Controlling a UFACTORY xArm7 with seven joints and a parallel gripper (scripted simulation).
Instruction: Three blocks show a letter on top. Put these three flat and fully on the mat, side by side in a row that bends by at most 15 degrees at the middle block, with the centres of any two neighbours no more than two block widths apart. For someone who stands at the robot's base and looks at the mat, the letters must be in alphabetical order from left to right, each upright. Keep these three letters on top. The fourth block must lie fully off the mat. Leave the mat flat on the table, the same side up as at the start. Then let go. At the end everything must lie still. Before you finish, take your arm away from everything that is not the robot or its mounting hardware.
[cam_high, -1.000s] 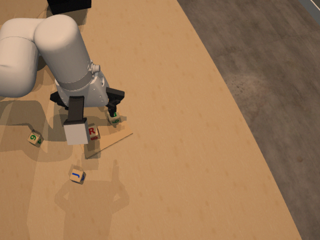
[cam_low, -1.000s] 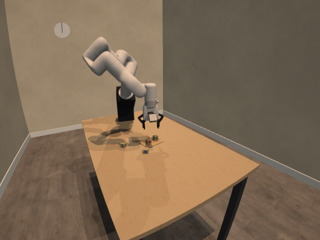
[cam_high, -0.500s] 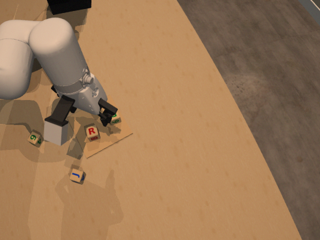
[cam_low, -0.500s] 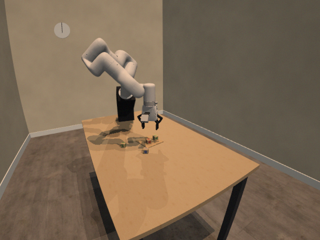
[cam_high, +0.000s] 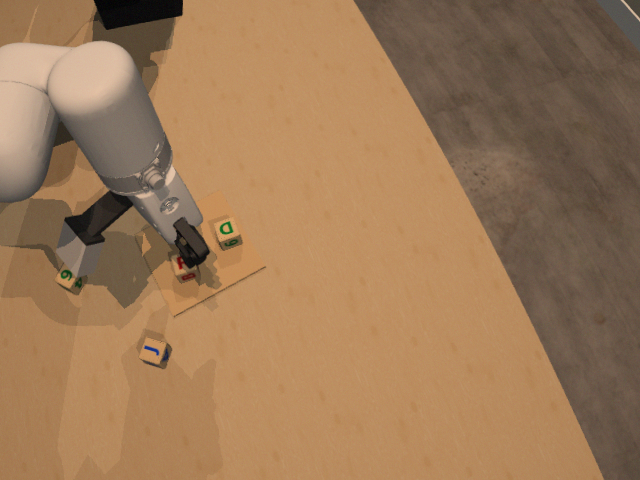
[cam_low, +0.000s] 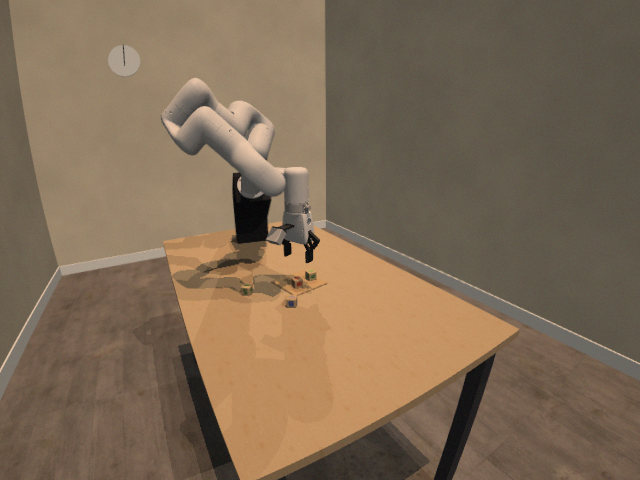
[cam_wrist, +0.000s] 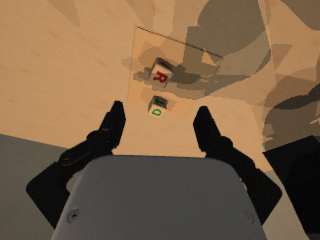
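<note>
The tan mat is 11 cm below my hand, 2 cm behind it and 1 cm to the left of it. The rest, counted from my hand: green D block 9 cm below, 5 cm to the left, 3 cm behind.
</note>
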